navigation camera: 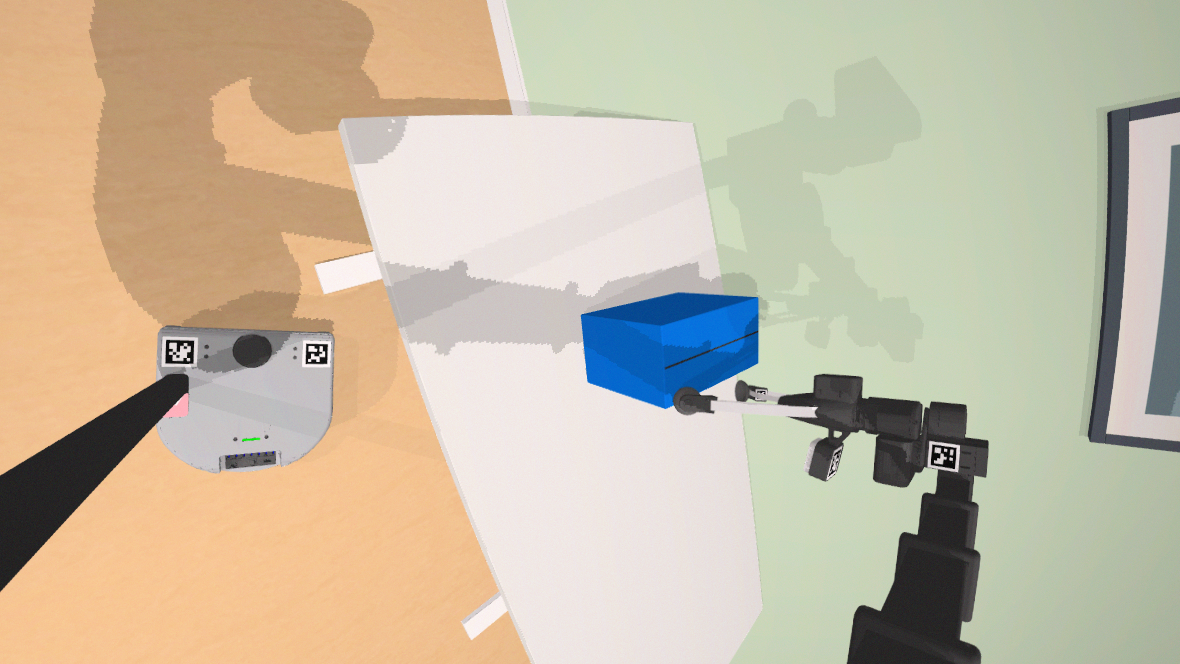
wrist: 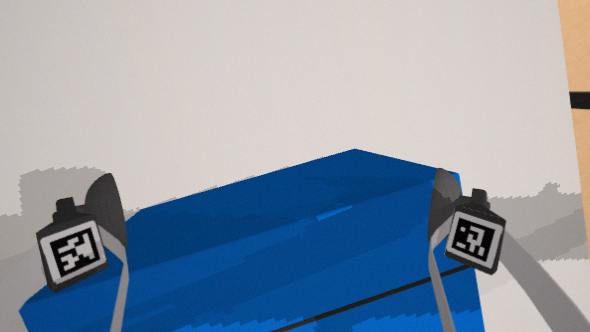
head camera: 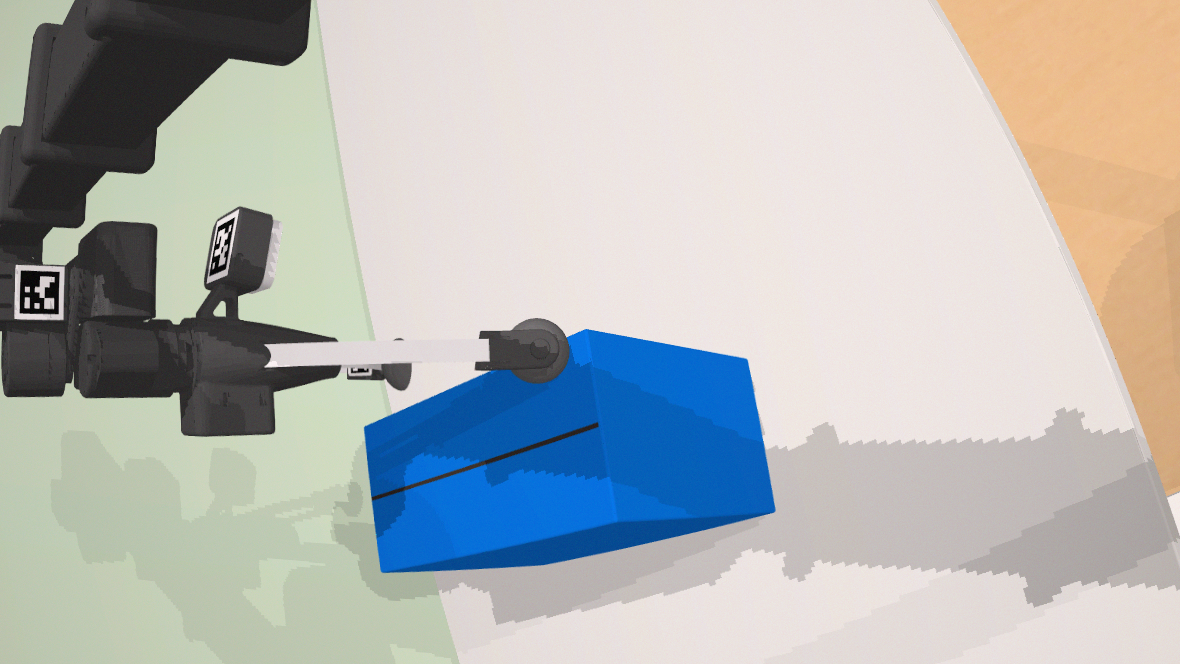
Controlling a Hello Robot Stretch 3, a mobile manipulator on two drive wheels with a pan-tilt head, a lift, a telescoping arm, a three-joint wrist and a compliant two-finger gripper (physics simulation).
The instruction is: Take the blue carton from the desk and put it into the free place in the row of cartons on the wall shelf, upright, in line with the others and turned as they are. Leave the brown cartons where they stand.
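Where they show: gripper, fingertip midpoint: (navigation camera: 707, 395) (wrist: 279, 196) (head camera: 480, 357); robot's base, link origin: (navigation camera: 252, 348).
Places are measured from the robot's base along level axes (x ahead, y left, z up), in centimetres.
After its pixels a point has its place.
The blue carton (head camera: 684, 437) @[x 3.7, y -44.9, z 82.4 cm] (navigation camera: 623, 355) @[x 3.7, y -44.8, z 82.5 cm] (wrist: 280, 250) @[x 0.7, y -56.6, z 91.0 cm] stands on the white desk (head camera: 660, 206) @[x -14.5, y -55.5, z 72.1 cm] (navigation camera: 536, 462) @[x -13.8, y -37.1, z 72.1 cm] (wrist: 300, 75) @[x -9.6, y -53.9, z 72.1 cm], near its wall-side edge. A thin black line crosses one of its faces. My gripper (head camera: 467, 363) @[x -2.1, y -56.7, z 89.9 cm] (navigation camera: 714, 396) @[x -2.1, y -56.7, z 89.9 cm] (wrist: 279, 196) @[x -2.1, y -56.7, z 89.9 cm] is open. In the head view one fingertip overlaps a carton edge. In the wrist view the carton shows between and below the spread fingertips, and the right fingertip overlaps its right end. Whether a finger touches it, I cannot tell. The wall shelf and the brown cartons do not show in these views.
My telescoping arm (head camera: 165, 74) @[x -8.5, y -27.8, z 122.0 cm] (navigation camera: 928, 578) @[x -8.5, y -31.3, z 122.3 cm] reaches in beside the green wall (head camera: 247, 165) @[x -29.8, y -115.0, z 85.1 cm] (navigation camera: 948, 206) @[x 32.9, y -92.0, z 119.6 cm]. My base (navigation camera: 247, 404) @[x -11.3, y 0.7, z 16.0 cm] stands on the wooden floor in front of the desk. A framed picture (navigation camera: 1109, 280) @[x 18.4, y -94.9, z 141.8 cm] hangs on the wall. A desk leg (navigation camera: 350, 272) shows below the front edge.
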